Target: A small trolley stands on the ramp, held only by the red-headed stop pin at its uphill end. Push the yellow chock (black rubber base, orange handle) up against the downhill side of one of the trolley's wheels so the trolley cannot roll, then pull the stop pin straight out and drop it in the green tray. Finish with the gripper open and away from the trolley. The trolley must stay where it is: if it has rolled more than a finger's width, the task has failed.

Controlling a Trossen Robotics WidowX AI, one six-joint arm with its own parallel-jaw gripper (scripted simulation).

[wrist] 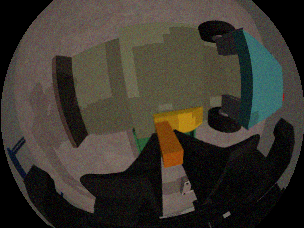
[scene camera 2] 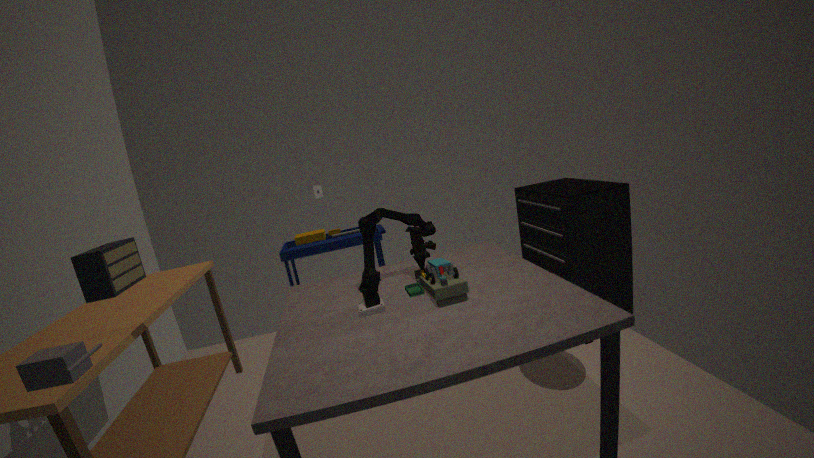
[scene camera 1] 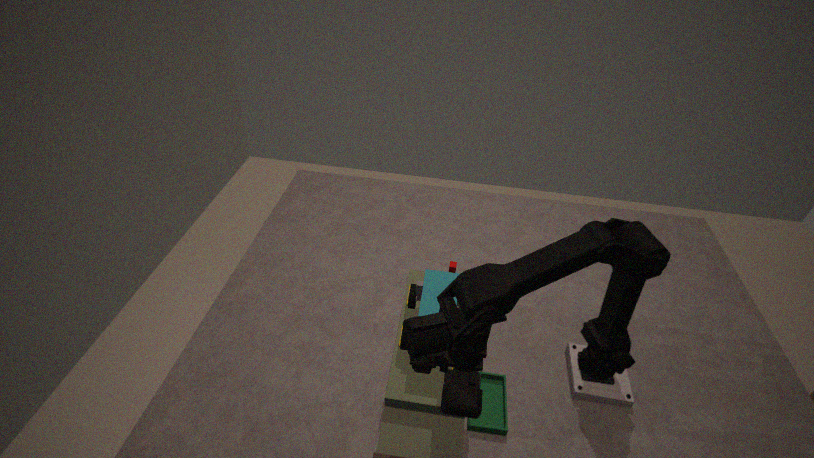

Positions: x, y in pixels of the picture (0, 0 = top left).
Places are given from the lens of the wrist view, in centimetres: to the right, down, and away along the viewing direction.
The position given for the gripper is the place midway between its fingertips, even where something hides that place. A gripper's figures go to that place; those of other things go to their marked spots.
gripper (wrist: 164, 135): 1, 2, 10
yellow chock (wrist: 182, 120): 3, 0, 11
trolley (wrist: 262, 89): 8, -2, 4
